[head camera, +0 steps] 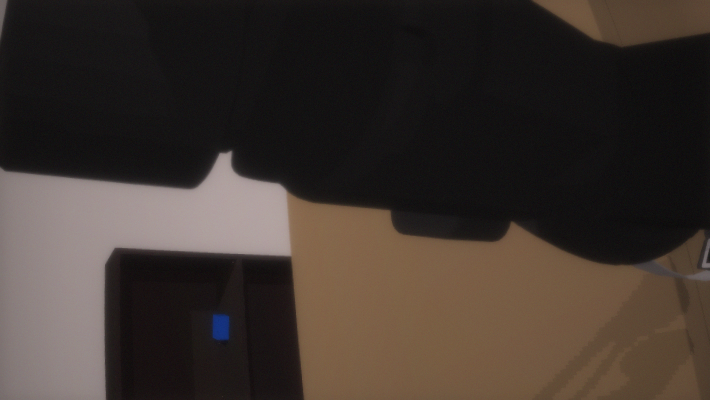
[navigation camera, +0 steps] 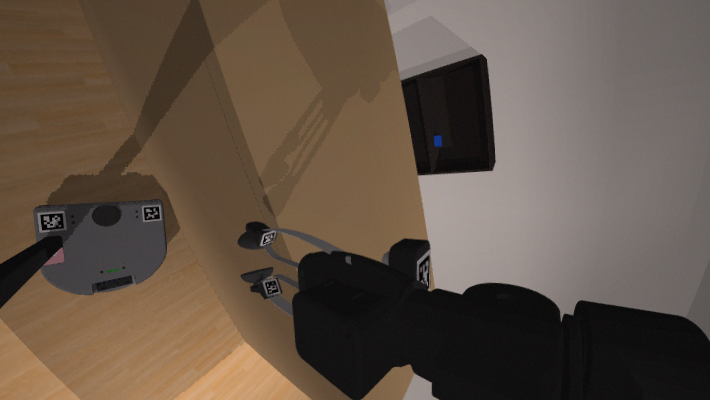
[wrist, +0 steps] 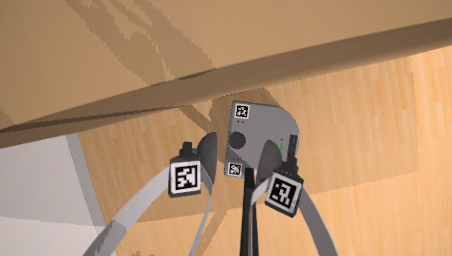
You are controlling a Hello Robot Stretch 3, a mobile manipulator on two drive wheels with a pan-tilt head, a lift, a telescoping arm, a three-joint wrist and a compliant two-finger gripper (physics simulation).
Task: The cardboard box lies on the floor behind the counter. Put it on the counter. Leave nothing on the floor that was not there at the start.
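Seen in the pictures: gripper, fingertip midpoint: (navigation camera: 250,253); robot's base, origin of the base link: (navigation camera: 107,214).
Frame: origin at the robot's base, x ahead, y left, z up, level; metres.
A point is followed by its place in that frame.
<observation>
The counter (head camera: 400,310) @(z 0.910, x 0.104, y -0.530 m) (navigation camera: 360,175) @(z 0.910, x 0.090, y -0.455 m) (wrist: 310,25) shows as a large tan block with a flat top and a darker side; shadows of my arm and gripper fall on it. My gripper (navigation camera: 257,256) @(z 0.961, x -0.022, y -0.142 m) (wrist: 239,154) @(z 0.961, x -0.022, y -0.142 m) is open, with no object between its fingertips. In the navigation view it overlaps the counter's edge and side; in the wrist view my base and the floor show behind its fingers. The head view shows part of a finger at the right edge, and my black wrist covers much of the top. The cardboard box does not show in any of the three views.
My grey base (navigation camera: 120,240) @(z 0.160, x -0.088, y -0.030 m) (wrist: 265,122) stands on the wooden floor (navigation camera: 45,100) @(z 0.000, x 0.417, y 0.152 m) (wrist: 360,120) close beside the counter's side. Beyond the counter, a dark open cabinet (head camera: 112,325) @(z 1.060, x 0.415, y -1.849 m) (navigation camera: 490,115) @(z 1.060, x 0.568, y -1.891 m) with a small blue item (head camera: 221,327) @(z 0.642, x 0.442, y -1.928 m) (navigation camera: 437,141) @(z 0.641, x 0.438, y -1.927 m) is at the pale wall (head camera: 50,275) @(z 1.265, x 0.301, y -2.185 m) (navigation camera: 575,150) @(z 1.601, x 0.286, y -2.188 m).
</observation>
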